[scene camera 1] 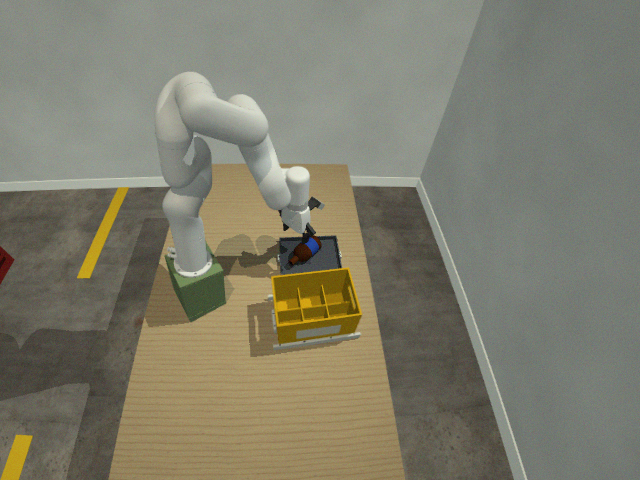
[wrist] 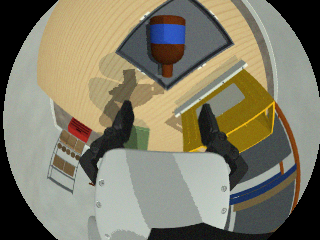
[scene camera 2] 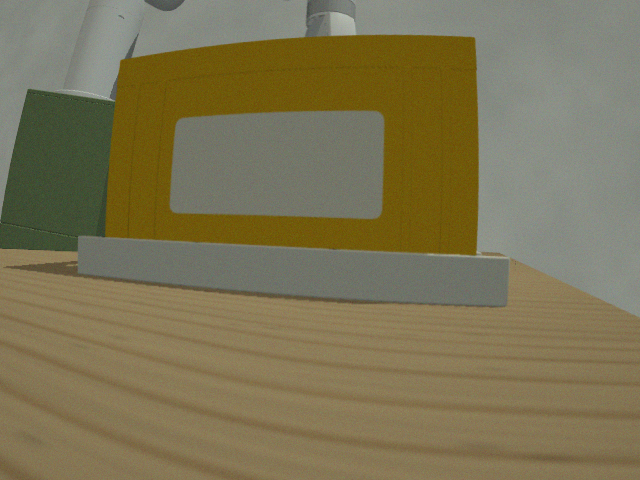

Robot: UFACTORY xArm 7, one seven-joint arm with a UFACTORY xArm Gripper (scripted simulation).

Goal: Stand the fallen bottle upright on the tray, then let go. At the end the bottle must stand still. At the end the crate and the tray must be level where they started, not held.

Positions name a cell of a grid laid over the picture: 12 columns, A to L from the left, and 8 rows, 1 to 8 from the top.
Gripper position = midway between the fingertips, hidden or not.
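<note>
I can see my gripper (scene camera 1: F4), and the wrist view gives me the gripper (wrist: G4) again. There is a crate (scene camera 2: G3) as well; I find the crate (scene camera 1: G5) (wrist: I4) in those other views too. And then a dark grey tray (scene camera 1: G5) is there for me to see.
</note>
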